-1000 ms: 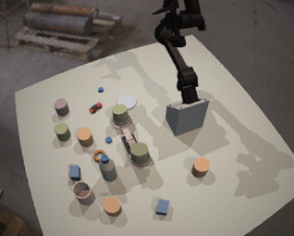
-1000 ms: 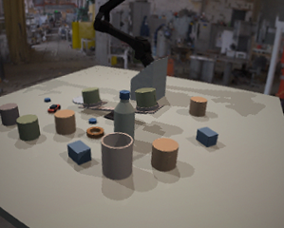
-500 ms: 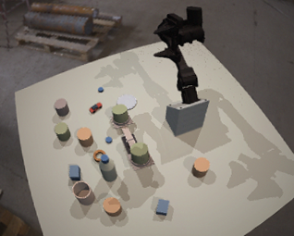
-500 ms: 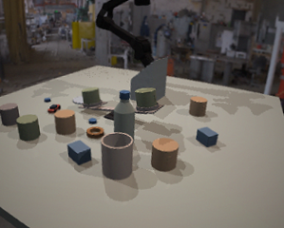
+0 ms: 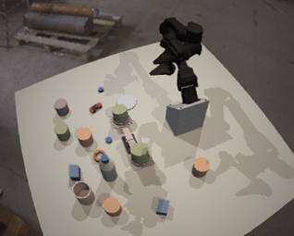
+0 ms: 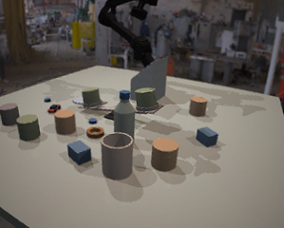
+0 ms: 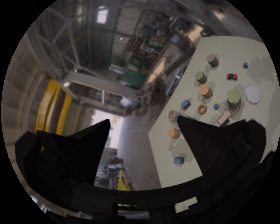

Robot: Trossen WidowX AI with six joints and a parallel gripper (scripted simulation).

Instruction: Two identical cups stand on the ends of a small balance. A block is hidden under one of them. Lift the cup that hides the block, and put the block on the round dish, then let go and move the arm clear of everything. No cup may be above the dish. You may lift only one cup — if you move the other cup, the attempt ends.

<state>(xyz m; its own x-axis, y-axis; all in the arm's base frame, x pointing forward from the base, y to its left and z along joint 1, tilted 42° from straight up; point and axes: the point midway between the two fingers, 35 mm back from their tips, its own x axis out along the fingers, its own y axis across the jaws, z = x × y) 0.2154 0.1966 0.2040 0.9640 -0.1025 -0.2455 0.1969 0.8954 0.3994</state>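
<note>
Right now my gripper tip is 60 mm short of the block, 170 mm to the left of it and 410 mm above it. The rest, counted from my gripper tip: round dish 10 mm behind, 270 mm to the right, 450 mm below; then toy car 150 mm ahead, 310 mm to the right, 440 mm below; then balance beam 80 mm ahead, 30 mm to the right, 410 mm below.
</note>
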